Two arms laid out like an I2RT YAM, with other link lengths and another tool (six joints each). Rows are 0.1 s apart.
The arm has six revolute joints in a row. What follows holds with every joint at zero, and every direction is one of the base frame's. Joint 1 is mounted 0.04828 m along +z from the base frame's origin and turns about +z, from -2.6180 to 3.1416 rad. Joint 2 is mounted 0.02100 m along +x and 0.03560 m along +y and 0.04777 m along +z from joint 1 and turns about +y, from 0.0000 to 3.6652 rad. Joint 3 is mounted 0.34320 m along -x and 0.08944 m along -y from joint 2 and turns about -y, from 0.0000 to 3.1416 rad. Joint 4 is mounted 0.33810 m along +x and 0.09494 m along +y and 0.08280 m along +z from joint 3 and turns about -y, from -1.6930 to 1.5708 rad. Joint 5 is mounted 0.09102 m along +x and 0.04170 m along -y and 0.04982 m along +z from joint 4 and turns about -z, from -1.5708 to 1.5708 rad. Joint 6 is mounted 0.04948 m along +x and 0.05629 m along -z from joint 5 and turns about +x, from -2.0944 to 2.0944 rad. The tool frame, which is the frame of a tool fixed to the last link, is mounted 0.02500 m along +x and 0.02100 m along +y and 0.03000 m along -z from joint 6; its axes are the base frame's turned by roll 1.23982, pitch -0.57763 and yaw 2.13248 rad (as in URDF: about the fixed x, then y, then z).
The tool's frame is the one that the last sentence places.
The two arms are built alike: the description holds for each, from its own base.
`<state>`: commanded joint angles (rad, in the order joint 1, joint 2, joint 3, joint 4, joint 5, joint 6); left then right.
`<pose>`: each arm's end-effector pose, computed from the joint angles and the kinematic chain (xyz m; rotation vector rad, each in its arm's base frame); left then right.
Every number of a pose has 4 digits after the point. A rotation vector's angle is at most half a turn.
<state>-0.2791 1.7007 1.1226 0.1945 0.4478 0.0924 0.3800 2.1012 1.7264 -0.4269 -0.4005 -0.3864</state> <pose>0.5132 -0.1590 0.2260 1.7789 0.4937 1.3729 0.5606 0.2626 0.2036 -1.2557 -2.0101 -1.4973</pose>
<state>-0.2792 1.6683 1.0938 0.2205 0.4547 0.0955 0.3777 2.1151 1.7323 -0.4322 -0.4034 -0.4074</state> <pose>0.5055 -0.1574 0.2328 1.7494 0.4757 1.3882 0.5631 0.2615 0.1972 -1.2445 -2.0265 -1.4804</pose>
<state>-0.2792 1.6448 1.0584 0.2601 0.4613 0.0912 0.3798 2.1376 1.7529 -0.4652 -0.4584 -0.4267</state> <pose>0.4984 -0.1560 0.2336 1.7214 0.4663 1.3977 0.5616 0.2655 0.1911 -1.1938 -2.0039 -1.4385</pose>
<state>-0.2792 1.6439 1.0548 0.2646 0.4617 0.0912 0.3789 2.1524 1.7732 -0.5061 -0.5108 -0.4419</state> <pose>0.4980 -0.1559 0.2330 1.7196 0.4654 1.3985 0.5591 0.2669 0.1892 -1.1544 -1.9747 -1.4004</pose>
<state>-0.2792 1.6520 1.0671 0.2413 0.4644 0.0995 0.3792 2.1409 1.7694 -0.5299 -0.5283 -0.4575</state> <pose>0.4996 -0.1564 0.2316 1.7379 0.4617 1.3890 0.5535 0.2655 0.1933 -1.1334 -1.9733 -1.3827</pose>
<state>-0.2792 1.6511 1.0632 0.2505 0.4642 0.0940 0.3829 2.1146 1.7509 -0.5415 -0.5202 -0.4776</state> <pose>0.4994 -0.1564 0.2314 1.7317 0.4655 1.3897 0.5460 0.2637 0.1999 -1.1195 -1.9978 -1.3751</pose>
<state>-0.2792 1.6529 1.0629 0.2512 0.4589 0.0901 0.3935 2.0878 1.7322 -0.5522 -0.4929 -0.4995</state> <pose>0.4997 -0.1562 0.2304 1.7338 0.4734 1.3910 0.5375 0.2645 0.2060 -1.1119 -2.0394 -1.3632</pose>
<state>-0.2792 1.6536 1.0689 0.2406 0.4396 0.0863 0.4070 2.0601 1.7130 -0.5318 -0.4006 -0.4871</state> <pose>0.5006 -0.1550 0.2312 1.7419 0.4915 1.4022 0.5345 0.2659 0.2130 -1.1739 -2.1024 -1.3826</pose>
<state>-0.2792 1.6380 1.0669 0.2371 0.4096 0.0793 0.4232 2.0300 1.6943 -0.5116 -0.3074 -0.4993</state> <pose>0.4985 -0.1522 0.2373 1.7363 0.5144 1.4308 0.5309 0.2675 0.2216 -1.2100 -2.1888 -1.4023</pose>
